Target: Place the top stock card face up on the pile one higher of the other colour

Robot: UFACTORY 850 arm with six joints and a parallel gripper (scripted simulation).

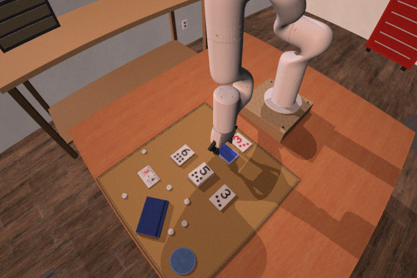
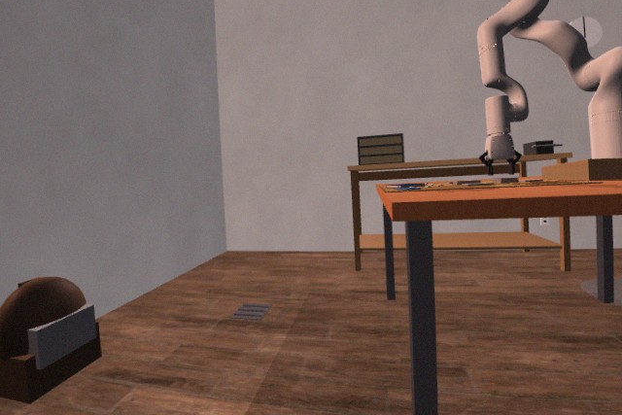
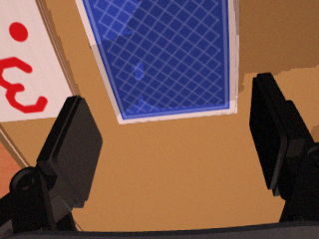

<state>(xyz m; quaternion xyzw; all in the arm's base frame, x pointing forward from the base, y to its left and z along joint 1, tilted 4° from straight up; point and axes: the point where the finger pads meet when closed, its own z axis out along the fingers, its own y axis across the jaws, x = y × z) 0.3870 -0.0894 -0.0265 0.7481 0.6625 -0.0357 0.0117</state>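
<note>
My gripper is now 30 mm to the right of the red 5 card and 30 mm above it. Also, from my hand: red 3 card 80 mm behind, 40 mm to the left, 40 mm below; black 6 card 130 mm ahead, 120 mm to the right, 40 mm below; black 5 card 150 mm ahead, 30 mm below.
</note>
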